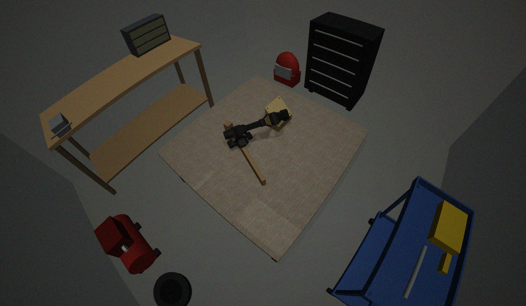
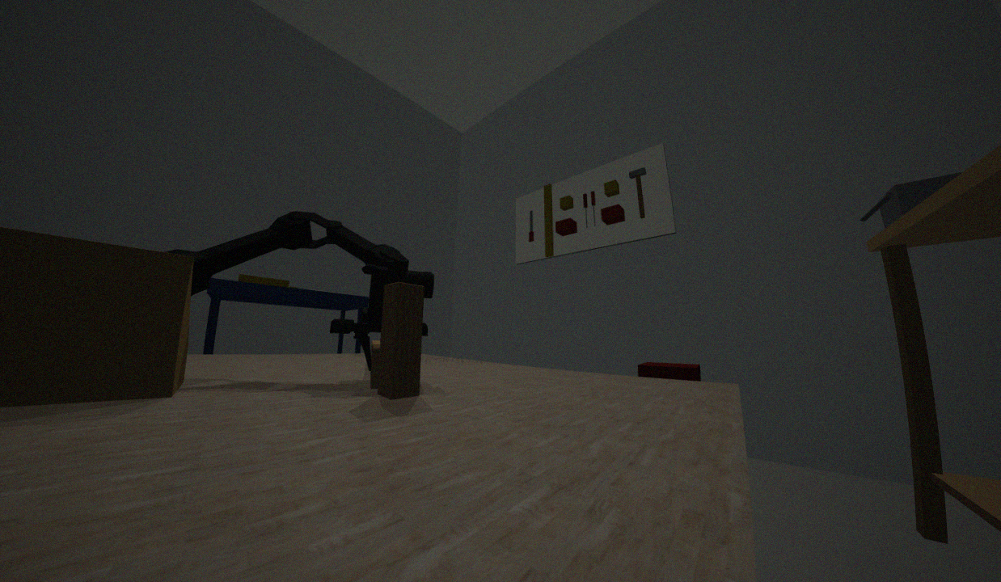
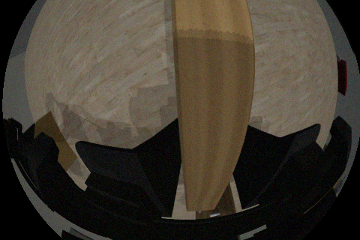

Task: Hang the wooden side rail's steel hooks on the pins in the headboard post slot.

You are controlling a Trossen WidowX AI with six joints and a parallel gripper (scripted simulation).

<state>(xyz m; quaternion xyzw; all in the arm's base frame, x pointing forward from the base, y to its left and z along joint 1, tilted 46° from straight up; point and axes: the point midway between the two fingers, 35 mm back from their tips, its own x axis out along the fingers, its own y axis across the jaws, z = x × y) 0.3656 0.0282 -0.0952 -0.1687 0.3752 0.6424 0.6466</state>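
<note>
Now: the post 10 mm behind my gripper tip, 140 mm to the right of it and 60 mm above it.
</note>
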